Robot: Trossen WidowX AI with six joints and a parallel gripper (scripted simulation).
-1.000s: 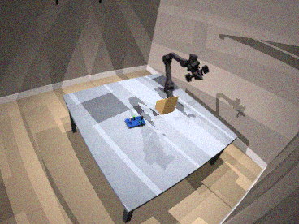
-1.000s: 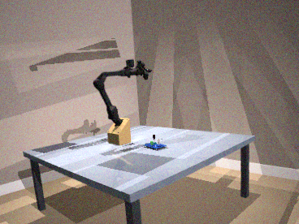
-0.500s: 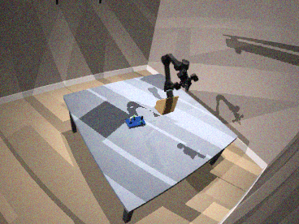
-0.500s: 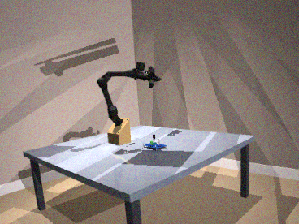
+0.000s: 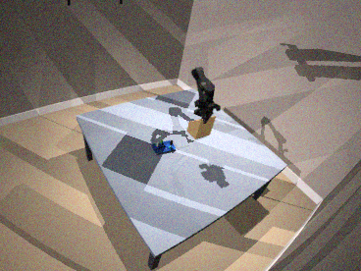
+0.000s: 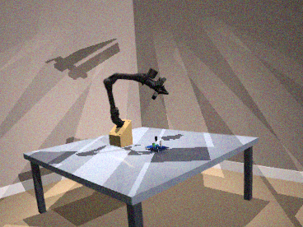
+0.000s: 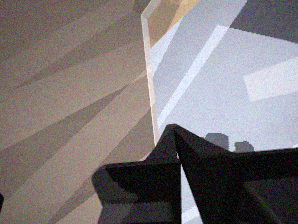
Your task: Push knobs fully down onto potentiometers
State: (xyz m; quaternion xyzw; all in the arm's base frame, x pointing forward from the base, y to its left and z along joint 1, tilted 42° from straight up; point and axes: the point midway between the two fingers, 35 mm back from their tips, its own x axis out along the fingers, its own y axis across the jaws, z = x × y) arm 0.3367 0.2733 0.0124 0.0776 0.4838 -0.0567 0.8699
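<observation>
My gripper tip is now 300 mm above the knob, 210 mm to the left of it and 20 mm short of it.
</observation>
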